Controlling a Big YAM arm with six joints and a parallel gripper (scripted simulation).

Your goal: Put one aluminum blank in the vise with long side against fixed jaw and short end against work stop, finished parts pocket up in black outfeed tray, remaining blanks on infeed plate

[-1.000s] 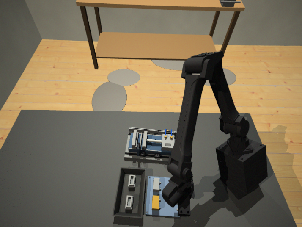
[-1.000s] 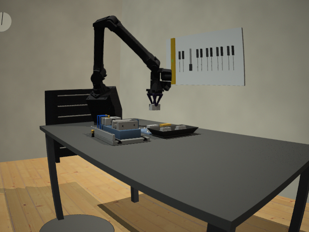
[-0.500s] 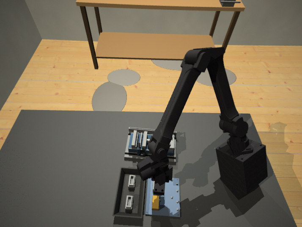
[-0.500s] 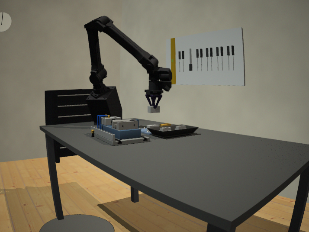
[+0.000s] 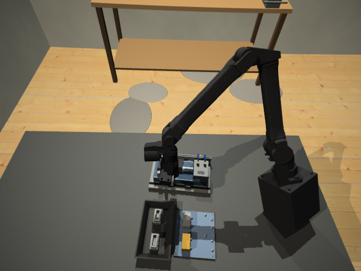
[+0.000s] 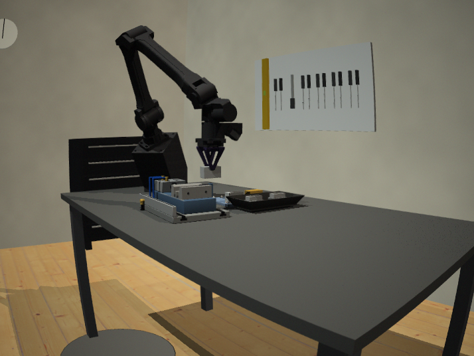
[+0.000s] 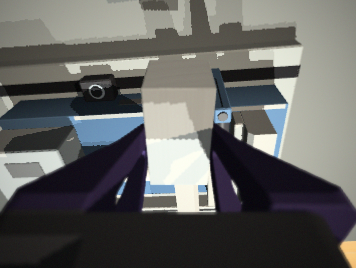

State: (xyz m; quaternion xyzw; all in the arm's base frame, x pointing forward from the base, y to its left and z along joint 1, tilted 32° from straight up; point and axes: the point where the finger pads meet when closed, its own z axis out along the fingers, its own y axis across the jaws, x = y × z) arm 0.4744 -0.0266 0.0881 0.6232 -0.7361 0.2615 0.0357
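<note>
Right now my hand is 20 mm short of the work stop rod, 40 mm to the left of it and 60 mm above it. The rest, counted from my hand: moving jaw (20 mm behind, 80 mm to the right, 70 mm below); then fixed jaw (40 mm ahead, 90 mm to the right, 70 mm below); then gray aluminum blank (20 mm below).
</note>
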